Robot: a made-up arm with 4 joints. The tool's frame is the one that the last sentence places.
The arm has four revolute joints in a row. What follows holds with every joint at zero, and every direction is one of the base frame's. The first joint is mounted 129 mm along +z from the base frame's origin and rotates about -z. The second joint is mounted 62 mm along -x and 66 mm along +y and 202 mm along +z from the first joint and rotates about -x. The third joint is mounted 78 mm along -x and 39 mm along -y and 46 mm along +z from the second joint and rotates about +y. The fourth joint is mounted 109 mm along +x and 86 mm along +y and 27 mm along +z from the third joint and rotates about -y. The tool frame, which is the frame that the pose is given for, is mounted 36 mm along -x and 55 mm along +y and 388 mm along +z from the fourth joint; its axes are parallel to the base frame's.
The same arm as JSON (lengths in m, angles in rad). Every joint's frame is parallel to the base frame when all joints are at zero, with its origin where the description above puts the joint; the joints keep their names.
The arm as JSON. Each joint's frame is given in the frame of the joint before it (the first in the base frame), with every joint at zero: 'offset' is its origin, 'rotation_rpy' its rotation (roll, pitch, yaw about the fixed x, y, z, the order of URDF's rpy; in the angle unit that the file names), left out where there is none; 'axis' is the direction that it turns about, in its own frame. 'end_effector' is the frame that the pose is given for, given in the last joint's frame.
{
  "length_unit": "m",
  "angle_unit": "rad",
  "chain": [
    {
      "id": "joint 1",
      "offset": [
        0.0,
        0.0,
        0.129
      ],
      "axis": [
        0.0,
        0.0,
        -1.0
      ]
    },
    {
      "id": "joint 2",
      "offset": [
        -0.062,
        0.066,
        0.202
      ],
      "axis": [
        -1.0,
        0.0,
        0.0
      ]
    },
    {
      "id": "joint 3",
      "offset": [
        -0.078,
        -0.039,
        0.046
      ],
      "axis": [
        0.0,
        1.0,
        0.0
      ]
    },
    {
      "id": "joint 4",
      "offset": [
        0.109,
        0.086,
        0.027
      ],
      "axis": [
        0.0,
        -1.0,
        0.0
      ]
    }
  ],
  "end_effector": {
    "offset": [
      -0.036,
      0.055,
      0.388
    ]
  }
}

